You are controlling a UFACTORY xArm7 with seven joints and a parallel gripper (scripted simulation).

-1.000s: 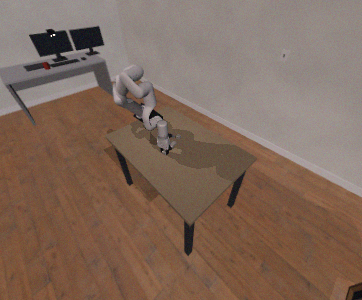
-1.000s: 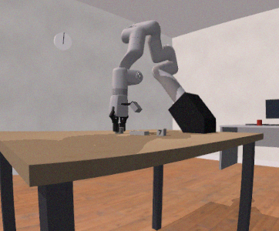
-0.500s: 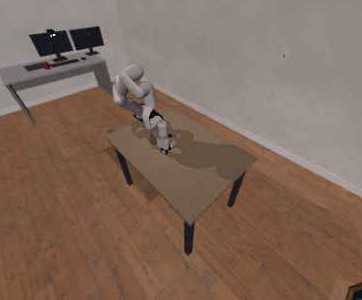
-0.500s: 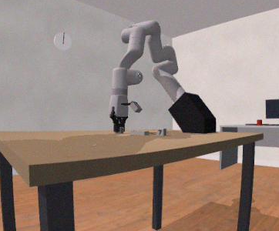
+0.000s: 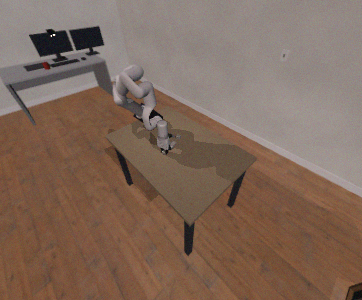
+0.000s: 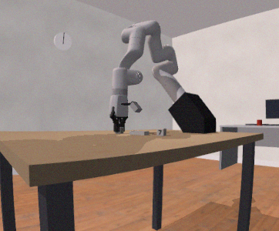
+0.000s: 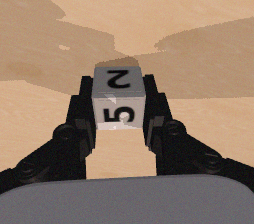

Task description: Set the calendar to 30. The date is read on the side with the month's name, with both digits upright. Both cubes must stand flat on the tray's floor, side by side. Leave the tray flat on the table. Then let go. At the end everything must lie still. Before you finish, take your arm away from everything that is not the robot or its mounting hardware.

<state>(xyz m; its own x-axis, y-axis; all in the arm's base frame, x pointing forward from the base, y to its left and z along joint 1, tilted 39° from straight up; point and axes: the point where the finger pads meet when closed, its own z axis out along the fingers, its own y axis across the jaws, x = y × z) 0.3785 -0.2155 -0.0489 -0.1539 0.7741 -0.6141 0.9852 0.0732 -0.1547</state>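
Right now the low tray is 11 cm to the left of my hand, 2 cm below it and 2 cm behind it.
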